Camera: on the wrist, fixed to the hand. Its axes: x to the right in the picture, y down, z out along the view.
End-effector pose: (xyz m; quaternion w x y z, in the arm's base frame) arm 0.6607 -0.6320 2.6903 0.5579 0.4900 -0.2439 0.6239
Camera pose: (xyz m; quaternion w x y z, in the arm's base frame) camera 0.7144 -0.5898 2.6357 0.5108 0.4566 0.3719 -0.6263
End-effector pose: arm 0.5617 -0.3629 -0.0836 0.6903 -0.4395 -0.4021 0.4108
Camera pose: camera 0.6059 -0.4159 -0.0299 0.3462 0.5391 -0.5785 -0.5048
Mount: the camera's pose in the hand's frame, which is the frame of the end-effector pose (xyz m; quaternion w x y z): -0.0234 -0.0744 -0.0396 0.0273 0.0837 -0.2597 -0.9617
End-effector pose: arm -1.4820 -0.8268 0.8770 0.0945 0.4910 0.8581 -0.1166
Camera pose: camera -1.5365 -0.8709 0.9293 0.0722 -0.8342 0.4613 -0.2934
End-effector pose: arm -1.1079 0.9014 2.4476 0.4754 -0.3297 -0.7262 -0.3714
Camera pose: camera -1.1444 0.8270 2.4197 0.5052 -0.6327 0.4914 0.3209
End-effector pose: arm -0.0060 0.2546 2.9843 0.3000 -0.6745 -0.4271 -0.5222
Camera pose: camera -0.0920 0.2486 2.9696 0.5484 -0.2818 0.7819 0.0918
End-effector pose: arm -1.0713 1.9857 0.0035 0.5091 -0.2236 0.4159 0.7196
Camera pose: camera -0.9980 1.9503 -0.0286 0.8326 -0.1766 -0.2757 -0.4467
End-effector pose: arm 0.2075 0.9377 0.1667 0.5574 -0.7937 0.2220 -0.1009
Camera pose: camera 0.1886 0.9362 0.2521 0.0423 -0.2147 -0.9104 -0.3512
